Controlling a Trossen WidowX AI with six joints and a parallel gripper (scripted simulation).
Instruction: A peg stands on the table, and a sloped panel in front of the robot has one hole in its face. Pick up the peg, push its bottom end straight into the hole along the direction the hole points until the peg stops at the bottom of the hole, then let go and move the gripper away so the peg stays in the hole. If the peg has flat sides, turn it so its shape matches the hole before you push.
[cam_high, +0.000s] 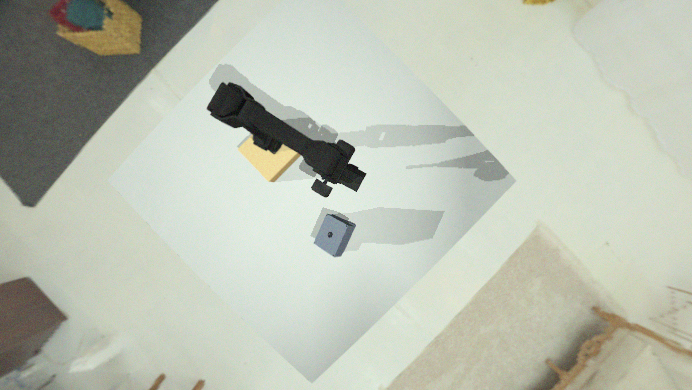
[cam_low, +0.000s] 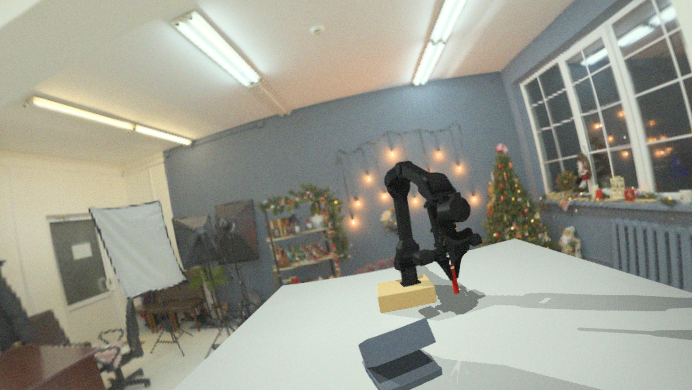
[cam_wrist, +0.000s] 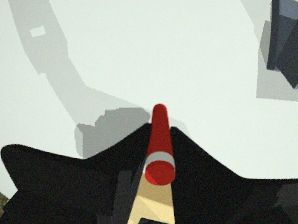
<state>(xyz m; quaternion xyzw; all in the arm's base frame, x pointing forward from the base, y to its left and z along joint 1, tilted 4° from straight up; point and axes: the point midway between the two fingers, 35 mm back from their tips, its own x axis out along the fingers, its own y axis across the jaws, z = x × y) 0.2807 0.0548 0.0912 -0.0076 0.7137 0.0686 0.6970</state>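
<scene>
My gripper tip is now 20 cm to the left of the grey-blue sloped panel, 14 cm short of it and 6 cm above it. Round my gripper tip: round red peg (2 cm above).
</scene>
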